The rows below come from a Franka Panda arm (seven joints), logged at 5 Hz.
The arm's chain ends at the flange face. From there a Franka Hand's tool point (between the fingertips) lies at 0.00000 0.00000 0.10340 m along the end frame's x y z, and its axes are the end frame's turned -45 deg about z.
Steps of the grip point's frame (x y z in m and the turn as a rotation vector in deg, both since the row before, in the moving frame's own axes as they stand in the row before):
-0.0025, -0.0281, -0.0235, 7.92, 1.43, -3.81
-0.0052, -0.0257, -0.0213, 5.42, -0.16, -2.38
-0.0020, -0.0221, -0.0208, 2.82, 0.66, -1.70
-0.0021, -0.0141, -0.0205, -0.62, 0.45, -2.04
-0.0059, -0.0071, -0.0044, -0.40, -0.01, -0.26
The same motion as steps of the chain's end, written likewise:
-0.0130, -0.0065, -0.0225, 6.61, -4.59, -3.81
-0.0146, -0.0079, -0.0208, 3.72, -3.95, -2.38
-0.0142, -0.0098, -0.0207, 2.46, -1.53, -1.70
-0.0128, -0.0087, -0.0205, -0.12, 0.76, -2.04
-0.0097, -0.0014, -0.0044, -0.29, 0.28, -0.26

